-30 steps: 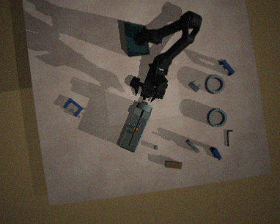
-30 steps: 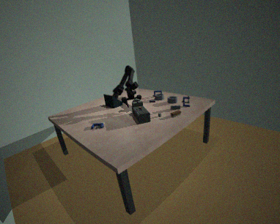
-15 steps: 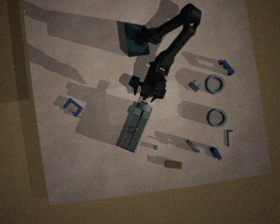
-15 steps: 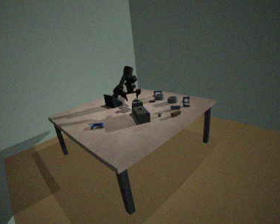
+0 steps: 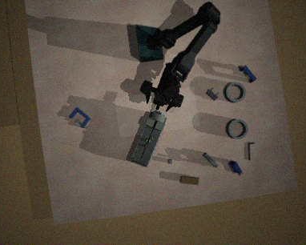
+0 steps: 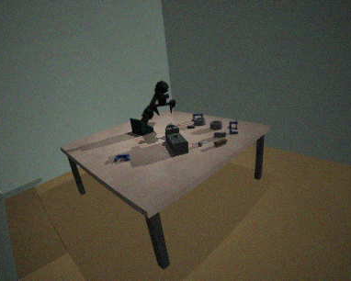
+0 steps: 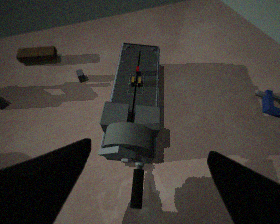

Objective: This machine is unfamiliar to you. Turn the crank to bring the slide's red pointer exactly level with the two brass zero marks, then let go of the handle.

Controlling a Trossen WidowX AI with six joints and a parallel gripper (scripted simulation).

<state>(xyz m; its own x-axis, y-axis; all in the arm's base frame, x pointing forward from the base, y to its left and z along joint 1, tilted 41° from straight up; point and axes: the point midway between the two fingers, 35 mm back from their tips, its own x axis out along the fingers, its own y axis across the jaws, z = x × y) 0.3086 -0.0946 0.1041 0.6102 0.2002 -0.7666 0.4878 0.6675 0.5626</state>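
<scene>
Now: the dark handle 2 cm behind my gripper tip, 1 cm to the left of it and 13 cm below it. Also, from my gripper tip: small grey cube: 27 cm ahead, 4 cm to the left, 18 cm below; red pointer: 18 cm ahead, 7 cm to the right, 11 cm below; grey bar: 29 cm ahead, 25 cm to the left, 18 cm below.
</scene>
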